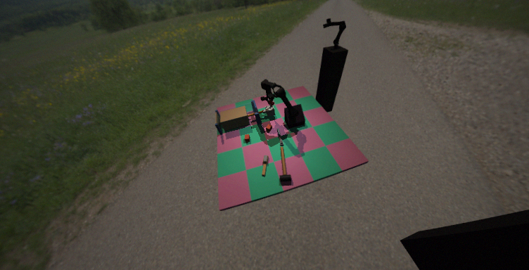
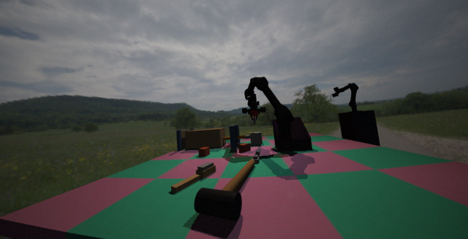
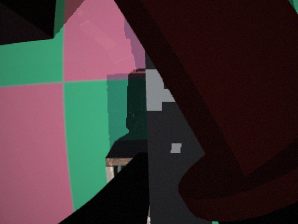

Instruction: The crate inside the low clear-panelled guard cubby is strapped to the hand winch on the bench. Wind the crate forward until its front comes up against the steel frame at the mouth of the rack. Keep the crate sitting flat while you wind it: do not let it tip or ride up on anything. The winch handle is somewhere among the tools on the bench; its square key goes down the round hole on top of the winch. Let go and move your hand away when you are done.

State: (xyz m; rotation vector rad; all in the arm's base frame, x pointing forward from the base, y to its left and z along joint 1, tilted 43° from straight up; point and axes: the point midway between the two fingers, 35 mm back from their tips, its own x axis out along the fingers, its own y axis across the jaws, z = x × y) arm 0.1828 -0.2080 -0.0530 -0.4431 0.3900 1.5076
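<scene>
Now: the winch handle 20 mm above my gripper tip. Also, from my gripper tip: grey winch 10 mm behind, 80 mm to the right, 160 mm below; red knob 40 mm to the left, 40 mm above; frame 160 mm ahead, 60 mm to the right, 80 mm below.
</scene>
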